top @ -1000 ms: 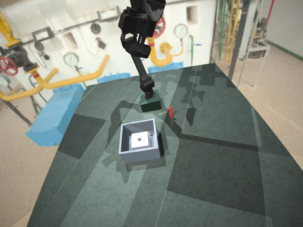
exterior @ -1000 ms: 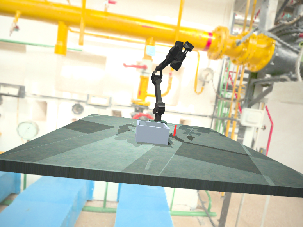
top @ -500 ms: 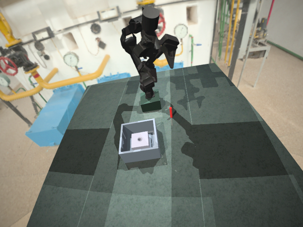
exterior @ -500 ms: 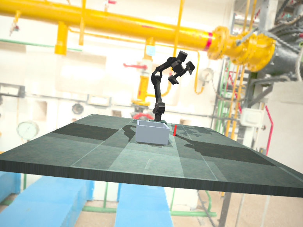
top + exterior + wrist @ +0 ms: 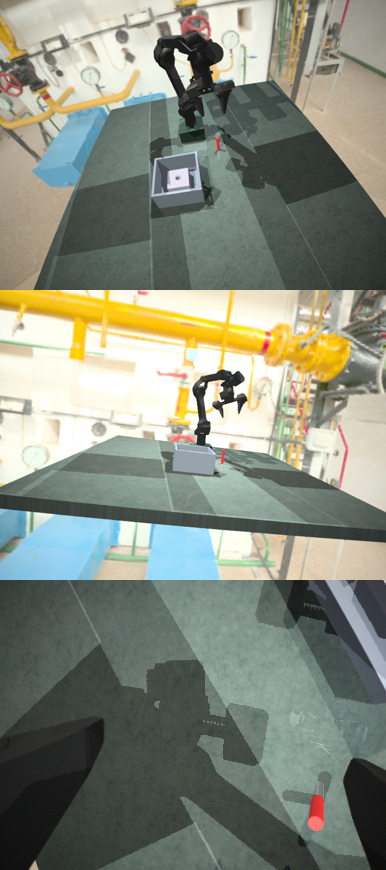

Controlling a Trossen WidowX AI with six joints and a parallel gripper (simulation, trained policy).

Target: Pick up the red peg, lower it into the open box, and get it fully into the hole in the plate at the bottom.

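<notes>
The red peg lies 10 cm behind my gripper tip, 1 cm to the left of it and 24 cm below it. Round my gripper tip: grey box: 8 cm ahead, 18 cm to the right, 26 cm below; then plate: 8 cm ahead, 18 cm to the right, 24 cm below.
</notes>
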